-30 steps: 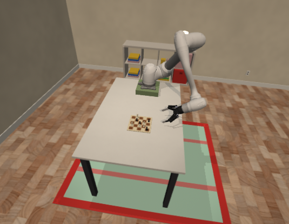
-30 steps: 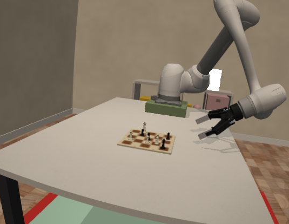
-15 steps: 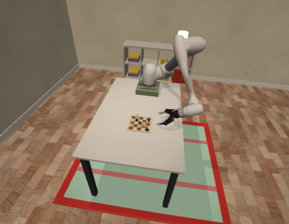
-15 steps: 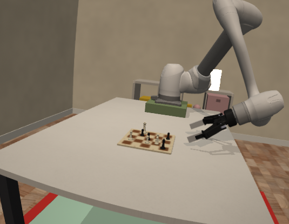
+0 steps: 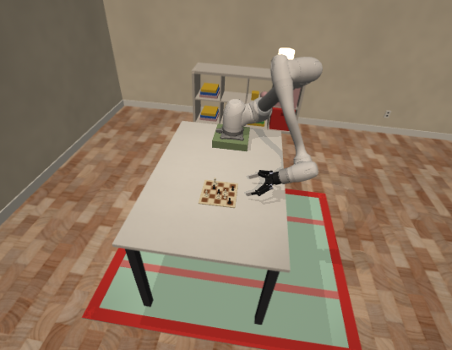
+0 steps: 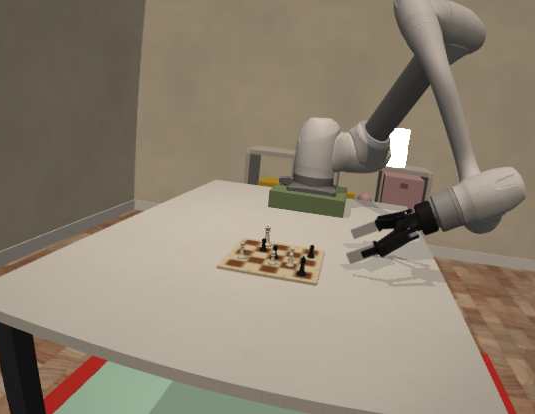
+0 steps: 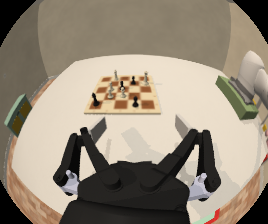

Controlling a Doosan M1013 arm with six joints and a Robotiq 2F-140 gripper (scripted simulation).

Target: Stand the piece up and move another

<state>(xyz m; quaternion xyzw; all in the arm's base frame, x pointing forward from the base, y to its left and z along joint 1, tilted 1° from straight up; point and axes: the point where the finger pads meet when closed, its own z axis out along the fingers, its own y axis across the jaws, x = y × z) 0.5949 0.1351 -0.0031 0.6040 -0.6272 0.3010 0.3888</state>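
My gripper is now 4 cm short of the chessboard, 18 cm to the left of it and 5 cm above it. The rest, counted from my hand: black chess piece 12 cm ahead, 11 cm to the right, 3 cm below; tall white piece 4 cm behind, 22 cm to the right, 2 cm below.
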